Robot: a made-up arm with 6 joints.
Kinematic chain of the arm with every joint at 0, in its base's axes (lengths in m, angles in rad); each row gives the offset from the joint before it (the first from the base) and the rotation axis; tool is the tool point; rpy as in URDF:
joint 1: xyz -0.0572 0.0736 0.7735 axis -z
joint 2: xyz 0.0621 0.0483 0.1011 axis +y
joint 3: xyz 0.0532 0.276 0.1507 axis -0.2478 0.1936 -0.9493
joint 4: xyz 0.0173 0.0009 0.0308 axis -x
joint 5: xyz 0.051 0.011 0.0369 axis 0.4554 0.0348 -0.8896
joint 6: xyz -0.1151 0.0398 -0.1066 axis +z
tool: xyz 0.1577 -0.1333 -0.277 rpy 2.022 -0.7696 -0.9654
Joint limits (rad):
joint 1: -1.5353..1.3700
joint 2: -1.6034..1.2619
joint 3: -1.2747..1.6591
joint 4: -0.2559..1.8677
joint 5: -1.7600..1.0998
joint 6: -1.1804..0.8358
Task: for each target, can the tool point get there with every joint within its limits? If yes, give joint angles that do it. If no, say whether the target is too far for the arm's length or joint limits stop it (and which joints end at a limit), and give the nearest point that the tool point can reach.
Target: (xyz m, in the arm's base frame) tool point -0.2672 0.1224 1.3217
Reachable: yes | joints -0.1260 -0.4386 1.2591 1.2663 -1.0255 -1.0048
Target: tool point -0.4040 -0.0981 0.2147
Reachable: no: joint limits stop it (at a limit: joint 1, joint 2, joint 3, joint 6) | nearest point -0.3629 -0.0736 0.5207 | short by 0.310 m
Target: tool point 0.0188 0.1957 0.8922
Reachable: yes | joints -1.0526 -0.2682 0.4120 0.9037 -0.3976 0.6084
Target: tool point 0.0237 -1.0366 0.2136
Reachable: no: too far | nearest point 0.1930 -0.4993 0.6102 | short by 0.689 m
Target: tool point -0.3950 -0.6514 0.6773
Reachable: no: joint limits stop it (at a limit: joint 1, joint 2, joint 3, joint 6) | nearest point -0.3616 -0.4233 0.7734 | short by 0.250 m
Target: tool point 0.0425 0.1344 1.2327
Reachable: yes | joints 0.2226 -1.1125 -0.7622 1.3229 0.1983 -0.2697
